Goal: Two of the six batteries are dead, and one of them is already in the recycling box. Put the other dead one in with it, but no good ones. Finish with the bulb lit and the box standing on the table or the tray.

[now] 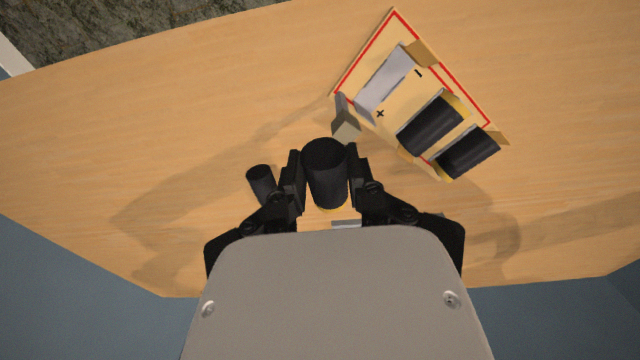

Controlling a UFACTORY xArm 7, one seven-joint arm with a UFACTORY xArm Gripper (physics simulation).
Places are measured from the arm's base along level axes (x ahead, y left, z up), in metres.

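Pixels of known places: gripper, fingertip midpoint: (324, 160).
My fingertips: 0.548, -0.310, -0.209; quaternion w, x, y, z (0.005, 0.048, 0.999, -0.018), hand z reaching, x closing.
Observation:
For each thing: its top centre in the pictures, then the offset to it from my fingertips, as dx, dy, dz. "spot": a spot on its surface instead. Level surfaces: height alone.
- battery board, surface spot: (367, 52) spot: -0.051, -0.052, -0.080
- third slot, surface spot: (385, 82) spot: -0.066, -0.023, -0.078
- small block with a grey lever, surface spot: (346, 127) spot: -0.021, -0.025, +0.002
- grey edge, surface spot: (346, 224) spot: +0.005, +0.204, -0.080
- wooden table, its level: dz -0.090
My gripper (324, 160) is shut on a black battery (325, 172) with a yellow band at its lower end, held above the table. Another black battery (261, 182) is at the left, partly hidden by the left finger linkage. The battery board (367, 52) at the upper right has a red line along its edges. Two batteries (432, 125) (466, 152) lie in its slots, their yellow ends pointing opposite ways. The third slot (385, 82), marked plus and minus, is empty. The recycling box and a bulb cannot be made out.
A small block with a grey lever (346, 127) is at the board's lower left corner, just beyond the held battery. A grey edge (346, 224) shows below the held battery, mostly hidden by the gripper body. The wooden table (200, 100) ends at the upper left and along the bottom.

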